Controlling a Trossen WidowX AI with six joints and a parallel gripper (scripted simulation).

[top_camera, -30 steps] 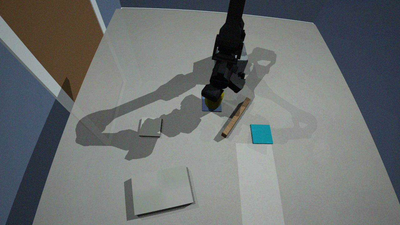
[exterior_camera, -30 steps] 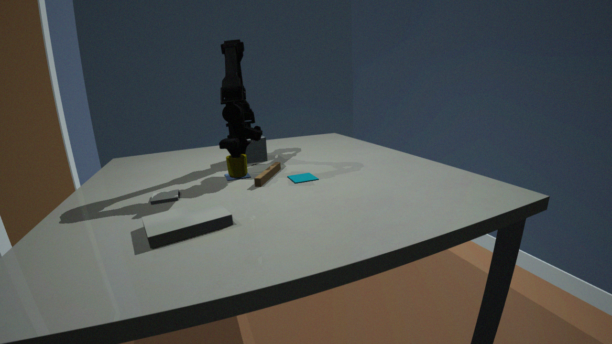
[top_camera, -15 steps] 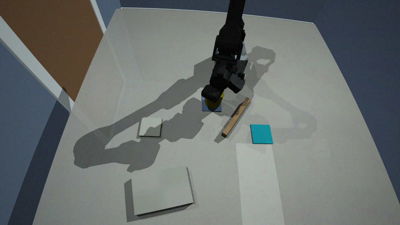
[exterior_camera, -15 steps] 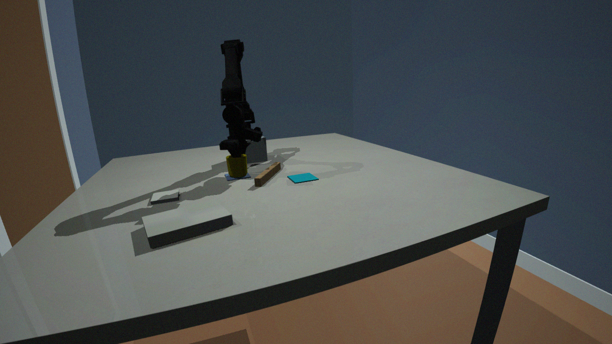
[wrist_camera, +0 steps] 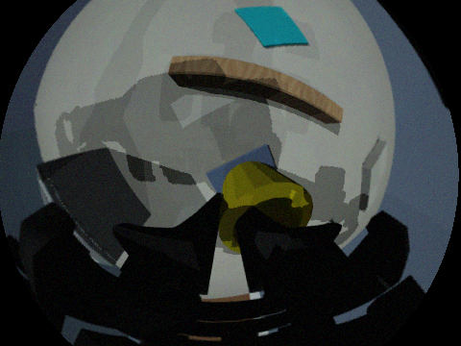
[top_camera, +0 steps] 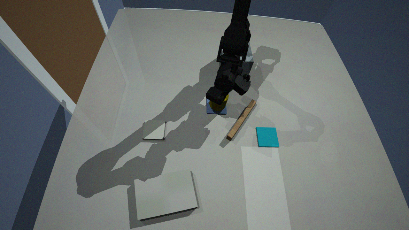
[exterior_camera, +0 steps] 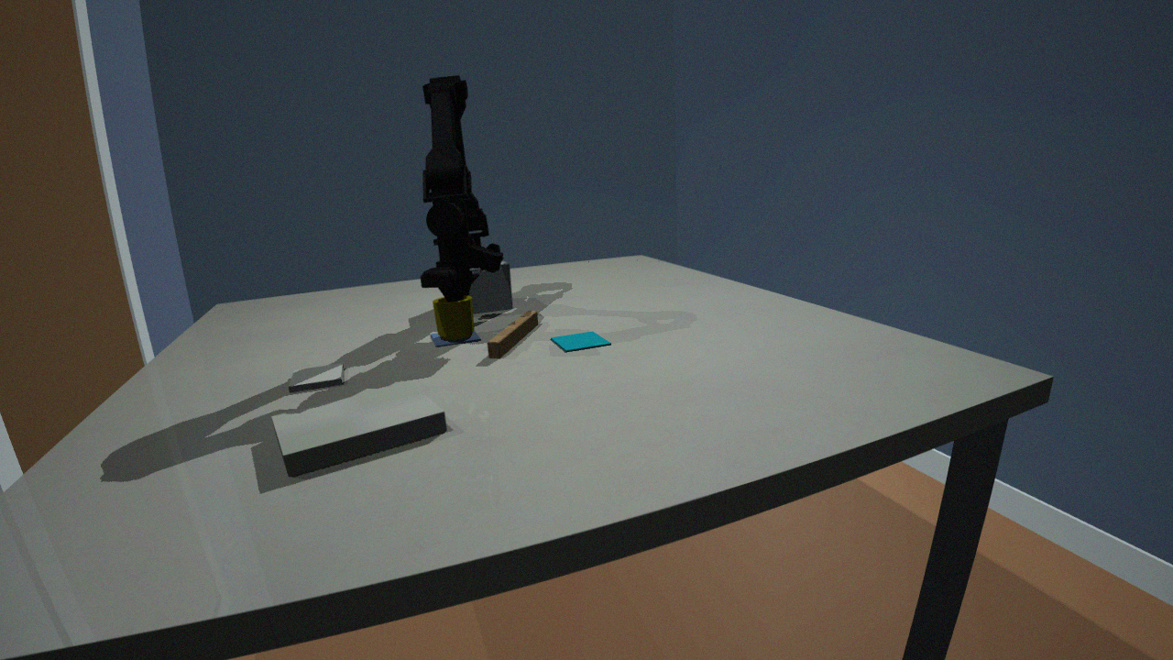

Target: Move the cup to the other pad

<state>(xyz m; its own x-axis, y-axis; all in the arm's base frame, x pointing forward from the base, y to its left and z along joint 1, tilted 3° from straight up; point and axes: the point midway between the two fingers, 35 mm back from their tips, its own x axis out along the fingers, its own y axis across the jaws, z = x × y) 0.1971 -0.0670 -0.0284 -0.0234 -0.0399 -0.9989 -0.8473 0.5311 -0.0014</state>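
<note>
The blue pad is 20 mm ahead of my gripper tip, 20 mm to the right of it and 40 mm below it. The rest, counted from my gripper tip: wooden bar (90 mm ahead, 80 mm to the left, 30 mm below); cyan pad (160 mm ahead, 170 mm to the left, 40 mm below); dark yellow cup (20 mm ahead, 20 mm to the right).
</note>
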